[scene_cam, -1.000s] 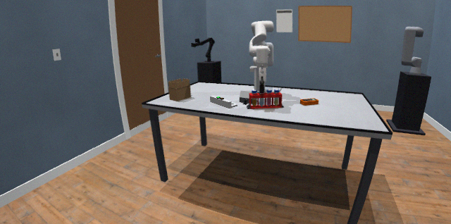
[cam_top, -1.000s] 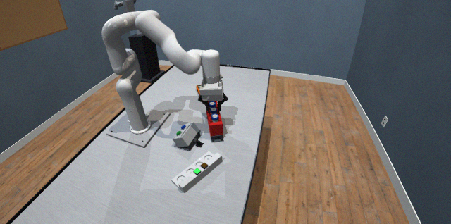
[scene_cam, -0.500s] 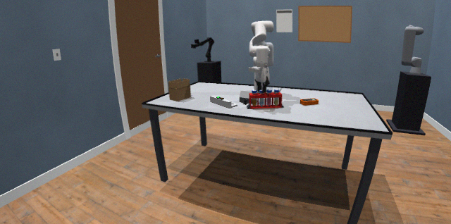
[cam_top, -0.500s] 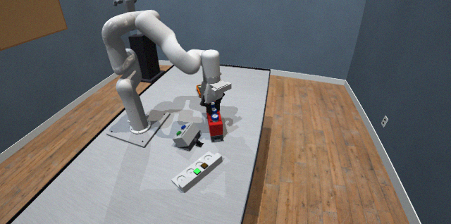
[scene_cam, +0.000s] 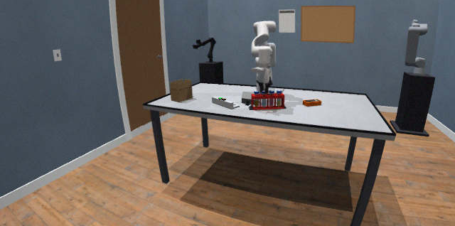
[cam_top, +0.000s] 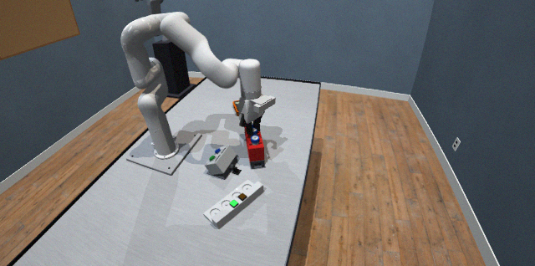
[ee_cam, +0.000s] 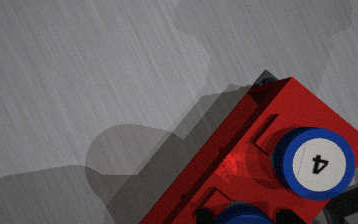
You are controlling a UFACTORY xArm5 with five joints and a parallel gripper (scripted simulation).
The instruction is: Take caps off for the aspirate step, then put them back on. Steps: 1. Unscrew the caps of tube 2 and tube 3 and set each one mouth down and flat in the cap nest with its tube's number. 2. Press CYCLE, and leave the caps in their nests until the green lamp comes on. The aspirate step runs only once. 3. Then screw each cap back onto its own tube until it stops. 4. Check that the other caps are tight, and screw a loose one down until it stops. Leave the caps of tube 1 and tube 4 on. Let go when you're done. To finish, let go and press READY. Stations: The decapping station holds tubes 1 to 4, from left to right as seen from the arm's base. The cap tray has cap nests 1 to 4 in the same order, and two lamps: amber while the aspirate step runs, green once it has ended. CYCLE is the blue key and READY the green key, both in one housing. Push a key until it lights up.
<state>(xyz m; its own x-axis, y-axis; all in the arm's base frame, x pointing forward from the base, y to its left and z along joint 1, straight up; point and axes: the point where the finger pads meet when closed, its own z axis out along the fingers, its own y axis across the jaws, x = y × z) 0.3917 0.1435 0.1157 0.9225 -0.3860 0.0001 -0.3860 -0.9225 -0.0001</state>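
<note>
Now: the blue-rimmed cap 50 mm to the left of my hand, 20 mm behind it and 10 mm below it. The rest, counted from my hand: grey key housing: 130 mm to the right, 100 mm behind, 80 mm below; blue key: 120 mm behind, 110 mm to the right, 60 mm below; green key: 160 mm to the right, 120 mm behind, 60 mm below.
</note>
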